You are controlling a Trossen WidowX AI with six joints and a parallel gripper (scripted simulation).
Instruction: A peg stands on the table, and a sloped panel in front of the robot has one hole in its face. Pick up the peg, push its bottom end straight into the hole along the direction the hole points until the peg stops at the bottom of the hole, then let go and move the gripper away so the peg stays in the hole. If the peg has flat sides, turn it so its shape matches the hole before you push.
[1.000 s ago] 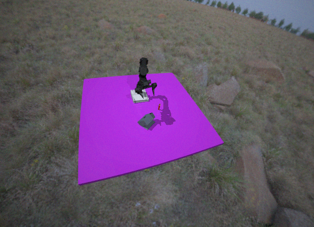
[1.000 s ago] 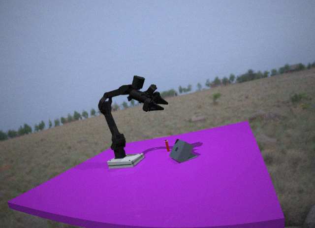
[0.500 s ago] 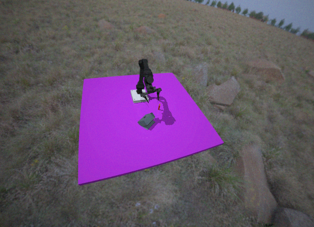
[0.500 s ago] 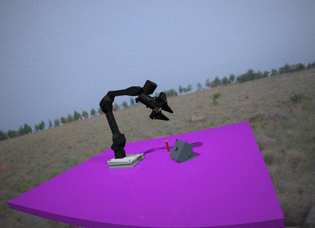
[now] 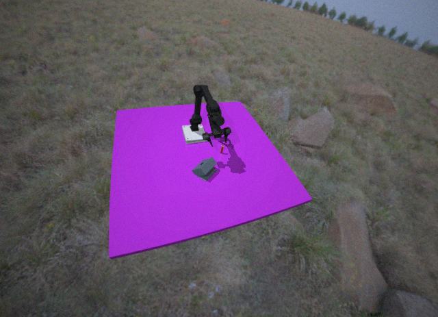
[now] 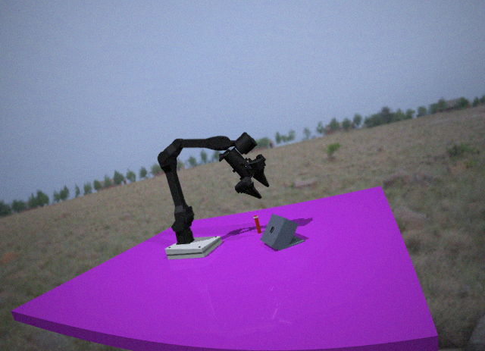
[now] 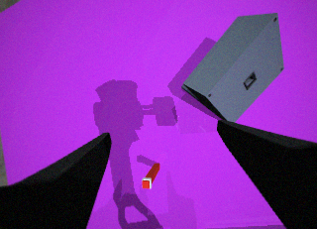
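Right now the red peg is 80 mm behind my gripper tip, 90 mm to the left of it and 130 mm below it. Round my gripper tip: grey sloped panel 40 mm ahead, 110 mm to the right, 140 mm below.
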